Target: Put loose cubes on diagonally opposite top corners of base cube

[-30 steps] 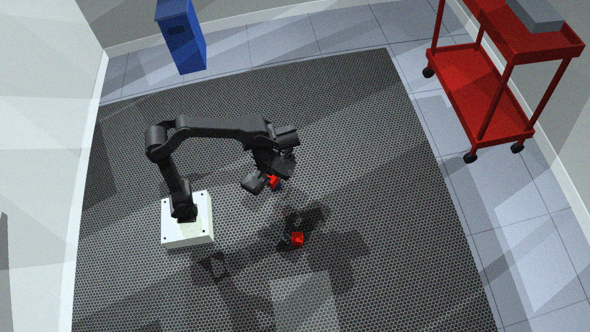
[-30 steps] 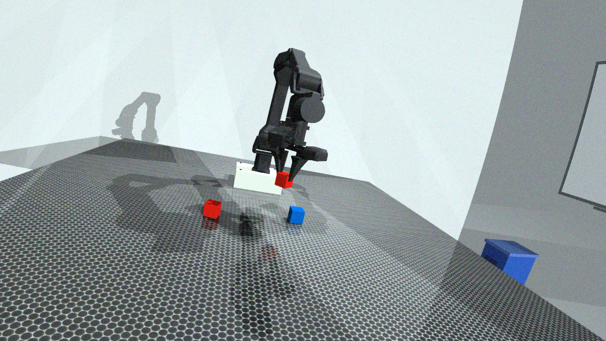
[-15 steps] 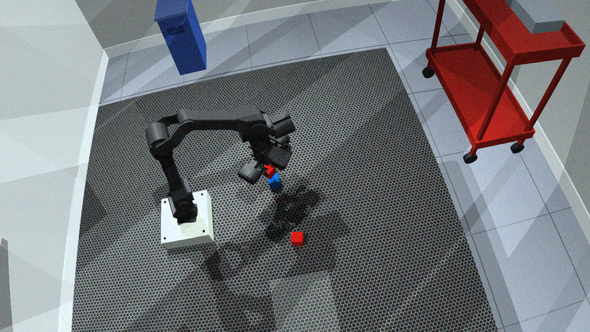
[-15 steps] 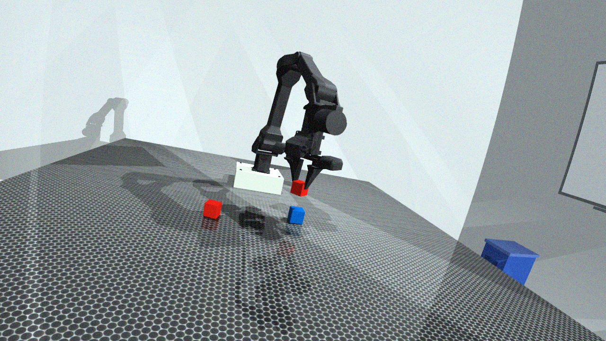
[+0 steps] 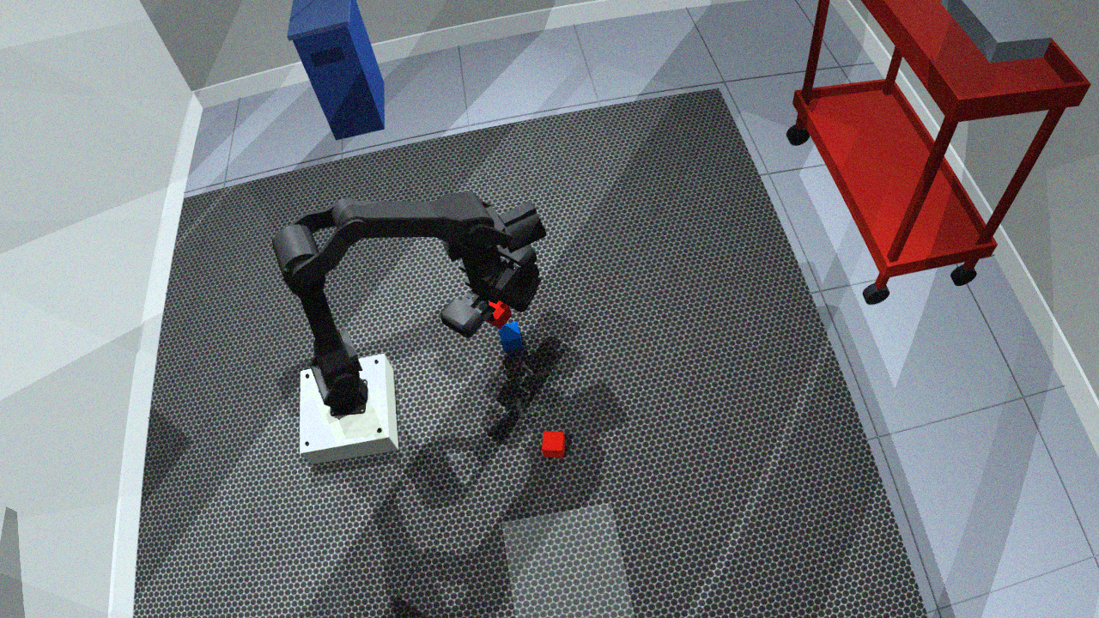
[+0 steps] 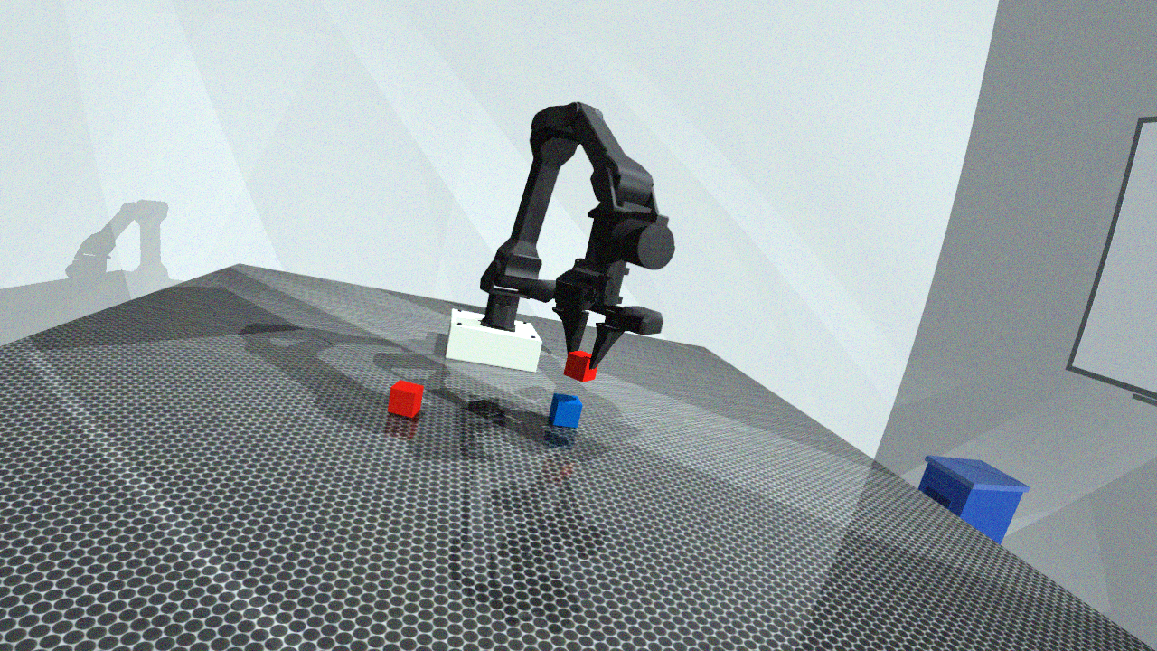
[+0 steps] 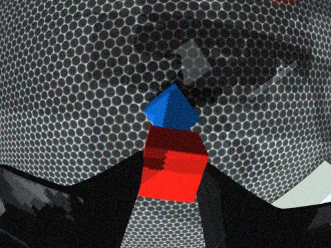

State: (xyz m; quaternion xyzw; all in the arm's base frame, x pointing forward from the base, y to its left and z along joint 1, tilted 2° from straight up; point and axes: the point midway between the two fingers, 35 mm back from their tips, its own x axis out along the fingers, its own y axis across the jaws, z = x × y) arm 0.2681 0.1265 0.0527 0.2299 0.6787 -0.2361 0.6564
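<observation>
The blue base cube lies 1 cm ahead of my gripper tip, 1 cm to the right of it and 7 cm below it.
</observation>
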